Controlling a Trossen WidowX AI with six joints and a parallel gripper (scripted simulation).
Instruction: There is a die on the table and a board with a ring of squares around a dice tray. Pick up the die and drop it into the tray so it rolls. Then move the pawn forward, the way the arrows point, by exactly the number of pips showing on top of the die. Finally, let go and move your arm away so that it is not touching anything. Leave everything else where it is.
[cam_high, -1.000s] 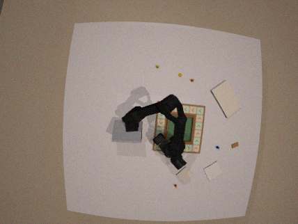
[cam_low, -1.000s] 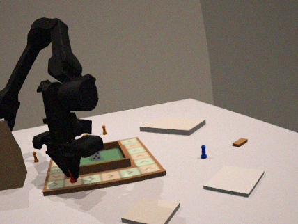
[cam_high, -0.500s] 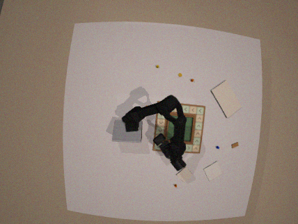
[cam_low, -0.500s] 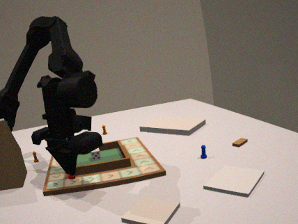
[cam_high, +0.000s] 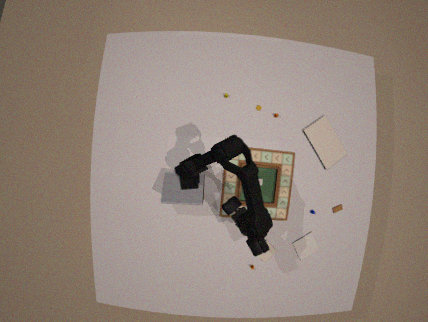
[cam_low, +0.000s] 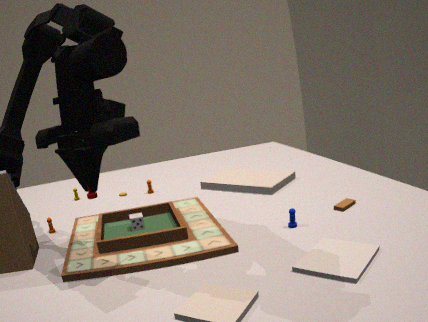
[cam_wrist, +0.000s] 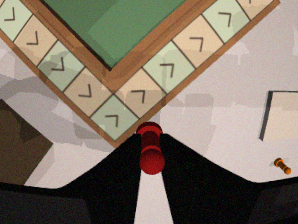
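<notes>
The green tray is 120 mm below my gripper tip, 100 mm to the left of it and 80 mm ahead of it. Also, from my gripper tip: white die 110 mm to the left, 100 mm below, 80 mm ahead; then red pawn 10 mm above; then blue pawn 320 mm ahead, 110 mm below, 40 mm to the right.
</notes>
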